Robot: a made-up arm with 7 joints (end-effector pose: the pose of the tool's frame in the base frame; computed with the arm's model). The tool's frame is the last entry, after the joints. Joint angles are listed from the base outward.
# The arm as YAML. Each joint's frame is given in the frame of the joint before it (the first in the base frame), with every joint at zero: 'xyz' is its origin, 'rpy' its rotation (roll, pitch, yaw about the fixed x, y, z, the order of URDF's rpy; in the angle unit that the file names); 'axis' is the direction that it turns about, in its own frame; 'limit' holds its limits. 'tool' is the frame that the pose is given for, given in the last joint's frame.
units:
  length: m
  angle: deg
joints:
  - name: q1
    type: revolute
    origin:
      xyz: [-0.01, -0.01, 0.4]
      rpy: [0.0, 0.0, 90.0]
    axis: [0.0, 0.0, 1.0]
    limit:
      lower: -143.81
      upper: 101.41
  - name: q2
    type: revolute
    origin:
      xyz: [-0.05, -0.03, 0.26]
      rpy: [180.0, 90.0, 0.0]
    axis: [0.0, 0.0, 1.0]
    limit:
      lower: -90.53
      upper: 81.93
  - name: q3
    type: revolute
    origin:
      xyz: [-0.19, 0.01, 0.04]
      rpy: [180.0, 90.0, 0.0]
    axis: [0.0, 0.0, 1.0]
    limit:
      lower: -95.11
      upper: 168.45
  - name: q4
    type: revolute
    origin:
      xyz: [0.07, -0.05, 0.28]
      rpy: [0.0, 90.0, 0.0]
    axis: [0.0, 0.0, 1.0]
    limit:
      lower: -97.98
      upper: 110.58
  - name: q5
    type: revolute
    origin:
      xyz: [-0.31, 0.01, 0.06]
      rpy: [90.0, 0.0, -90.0]
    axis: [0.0, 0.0, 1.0]
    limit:
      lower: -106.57
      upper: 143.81
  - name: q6
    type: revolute
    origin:
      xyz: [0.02, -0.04, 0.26]
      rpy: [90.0, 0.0, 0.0]
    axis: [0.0, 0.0, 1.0]
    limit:
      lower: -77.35
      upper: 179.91
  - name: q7
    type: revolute
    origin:
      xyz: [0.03, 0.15, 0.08]
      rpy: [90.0, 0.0, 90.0]
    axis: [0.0, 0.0, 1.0]
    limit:
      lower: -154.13
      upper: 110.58
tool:
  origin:
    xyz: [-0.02, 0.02, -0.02]
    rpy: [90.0, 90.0, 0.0]
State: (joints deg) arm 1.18 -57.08 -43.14 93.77 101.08 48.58 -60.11
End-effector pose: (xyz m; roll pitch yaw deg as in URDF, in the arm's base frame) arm 0.5768 -0.5304 0.3197 52.74 -52.56 177.07
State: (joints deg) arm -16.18 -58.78 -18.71 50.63 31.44 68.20 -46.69
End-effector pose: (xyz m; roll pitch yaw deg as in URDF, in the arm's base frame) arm 0.9108 -0.6012 0.7105 118.67 -38.24 155.68
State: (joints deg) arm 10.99 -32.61 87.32 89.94 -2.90 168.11 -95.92
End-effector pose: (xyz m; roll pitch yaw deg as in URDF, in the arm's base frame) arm 0.2525 0.4107 1.0715 118.19 57.66 -146.23
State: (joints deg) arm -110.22 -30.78 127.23 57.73 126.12 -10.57 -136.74
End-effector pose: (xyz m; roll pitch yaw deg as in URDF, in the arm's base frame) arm 0.3165 -0.0481 1.6842 -147.67 31.10 -27.00
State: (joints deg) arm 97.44 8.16 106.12 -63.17 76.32 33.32 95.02
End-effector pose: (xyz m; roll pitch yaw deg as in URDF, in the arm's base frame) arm 0.5992 0.0736 1.5114 62.40 18.97 137.66
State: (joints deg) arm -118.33 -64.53 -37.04 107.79 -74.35 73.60 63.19
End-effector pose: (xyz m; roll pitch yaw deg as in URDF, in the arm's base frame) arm -0.6439 -0.4573 0.2375 -178.87 -40.61 -35.51
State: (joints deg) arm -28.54 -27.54 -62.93 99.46 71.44 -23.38 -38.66
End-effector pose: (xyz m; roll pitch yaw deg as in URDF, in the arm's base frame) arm 0.1621 -0.8452 0.6128 -2.68 -27.61 -145.85
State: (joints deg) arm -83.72 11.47 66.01 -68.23 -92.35 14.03 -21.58
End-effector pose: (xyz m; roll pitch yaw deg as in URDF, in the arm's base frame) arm -0.6973 0.3842 1.1588 36.10 12.04 57.44
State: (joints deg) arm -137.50 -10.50 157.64 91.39 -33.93 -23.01 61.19
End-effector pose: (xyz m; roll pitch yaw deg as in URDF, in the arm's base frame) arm 0.5161 0.2103 1.2349 141.09 -57.78 79.30
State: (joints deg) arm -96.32 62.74 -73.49 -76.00 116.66 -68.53 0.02
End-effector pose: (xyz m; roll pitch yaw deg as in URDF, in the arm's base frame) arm 0.5481 0.4158 1.1150 151.71 18.71 32.81
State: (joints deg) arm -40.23 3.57 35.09 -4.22 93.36 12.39 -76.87
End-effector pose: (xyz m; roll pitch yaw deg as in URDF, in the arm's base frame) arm 0.0459 0.0649 1.8712 173.98 9.83 -90.33
